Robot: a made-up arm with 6 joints. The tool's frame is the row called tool.
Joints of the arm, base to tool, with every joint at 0 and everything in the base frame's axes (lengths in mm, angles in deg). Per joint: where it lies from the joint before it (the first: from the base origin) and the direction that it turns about. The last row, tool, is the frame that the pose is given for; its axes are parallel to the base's.
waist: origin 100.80 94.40 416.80 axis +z
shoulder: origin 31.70 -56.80 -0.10 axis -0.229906 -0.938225 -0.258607
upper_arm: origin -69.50 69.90 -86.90 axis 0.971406 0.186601 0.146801
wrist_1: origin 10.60 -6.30 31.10 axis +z
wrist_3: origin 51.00 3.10 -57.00 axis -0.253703 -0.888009 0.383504
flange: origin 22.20 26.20 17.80 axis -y
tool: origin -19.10 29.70 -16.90
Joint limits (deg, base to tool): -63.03..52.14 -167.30..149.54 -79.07..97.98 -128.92..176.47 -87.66..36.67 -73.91..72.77
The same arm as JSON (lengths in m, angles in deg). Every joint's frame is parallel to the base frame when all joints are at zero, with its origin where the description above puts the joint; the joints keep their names.
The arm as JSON. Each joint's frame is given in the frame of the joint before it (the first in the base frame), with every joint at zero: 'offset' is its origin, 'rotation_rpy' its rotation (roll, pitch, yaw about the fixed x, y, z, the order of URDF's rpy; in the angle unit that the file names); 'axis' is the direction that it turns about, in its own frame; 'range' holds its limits. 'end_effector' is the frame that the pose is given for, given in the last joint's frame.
{
  "length_unit": "m",
  "angle_unit": "deg",
  "chain": [
    {
      "id": "waist",
      "offset": [
        0.1008,
        0.0944,
        0.4168
      ],
      "rotation_rpy": [
        0.0,
        0.0,
        0.0
      ],
      "axis": [
        0.0,
        0.0,
        1.0
      ],
      "range": [
        -63.03,
        52.14
      ]
    },
    {
      "id": "shoulder",
      "offset": [
        0.0317,
        -0.0568,
        -0.0001
      ],
      "rotation_rpy": [
        0.0,
        0.0,
        0.0
      ],
      "axis": [
        -0.229906,
        -0.938225,
        -0.258607
      ],
      "range": [
        -167.3,
        149.54
      ]
    },
    {
      "id": "upper_arm",
      "offset": [
        -0.0695,
        0.0699,
        -0.0869
      ],
      "rotation_rpy": [
        0.0,
        0.0,
        0.0
      ],
      "axis": [
        0.971406,
        0.186601,
        0.146801
      ],
      "range": [
        -79.07,
        97.98
      ]
    },
    {
      "id": "wrist_1",
      "offset": [
        0.0106,
        -0.0063,
        0.0311
      ],
      "rotation_rpy": [
        0.0,
        0.0,
        0.0
      ],
      "axis": [
        0.0,
        0.0,
        1.0
      ],
      "range": [
        -128.92,
        176.47
      ]
    },
    {
      "id": "wrist_3",
      "offset": [
        0.051,
        0.0031,
        -0.057
      ],
      "rotation_rpy": [
        0.0,
        0.0,
        0.0
      ],
      "axis": [
        -0.253703,
        -0.888009,
        0.383504
      ],
      "range": [
        -87.66,
        36.67
      ]
    },
    {
      "id": "flange",
      "offset": [
        0.0222,
        0.0262,
        0.0178
      ],
      "rotation_rpy": [
        0.0,
        0.0,
        0.0
      ],
      "axis": [
        0.0,
        -1.0,
        0.0
      ],
      "range": [
        -73.91,
        72.77
      ]
    }
  ],
  "end_effector": {
    "offset": [
      -0.0191,
      0.0297,
      -0.0169
    ],
    "rotation_rpy": [
      0.0,
      0.0,
      0.0
    ]
  }
}

